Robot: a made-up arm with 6 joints.
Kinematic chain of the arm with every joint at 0, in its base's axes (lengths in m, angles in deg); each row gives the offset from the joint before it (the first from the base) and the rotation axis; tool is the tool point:
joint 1: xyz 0 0 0.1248 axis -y
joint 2: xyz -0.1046 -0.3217 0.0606 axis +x
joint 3: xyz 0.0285 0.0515 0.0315 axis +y
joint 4: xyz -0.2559 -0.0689 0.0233 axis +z
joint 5: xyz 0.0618 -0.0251 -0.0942 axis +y
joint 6: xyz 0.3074 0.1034 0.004 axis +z
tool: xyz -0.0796 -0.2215 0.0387
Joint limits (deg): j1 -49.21..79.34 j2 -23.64..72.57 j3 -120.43..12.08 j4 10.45..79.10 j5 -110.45..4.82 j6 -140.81..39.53
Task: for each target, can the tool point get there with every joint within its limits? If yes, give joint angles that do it. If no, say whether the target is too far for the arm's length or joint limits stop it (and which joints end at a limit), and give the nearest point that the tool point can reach.
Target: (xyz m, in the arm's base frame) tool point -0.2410 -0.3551 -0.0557
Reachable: yes | joints 36.76 -15.20 -26.21 25.09 -96.33 -49.94
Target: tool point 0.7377 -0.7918 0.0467
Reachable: no: joint limits stop it (at a limit: joint 1, joint 2, joint 4, joint 5, joint 6) | nearest point 0.4197 -0.5542 0.0511 | short by 0.397 m
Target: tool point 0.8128 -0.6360 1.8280
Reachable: no: too far | nearest point 0.0449 -0.3831 0.7570 | short by 1.342 m
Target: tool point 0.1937 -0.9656 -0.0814
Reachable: no: joint limits stop it (at a limit: joint 2, joint 3, joint 5, joint 6) | nearest point 0.1827 -0.6485 -0.0697 | short by 0.317 m
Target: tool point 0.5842 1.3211 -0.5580
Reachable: no: too far | nearest point 0.1248 0.1771 -0.1338 | short by 1.304 m
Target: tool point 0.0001 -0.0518 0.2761
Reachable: yes | joints -26.88 58.06 -88.46 31.15 -9.44 -93.97
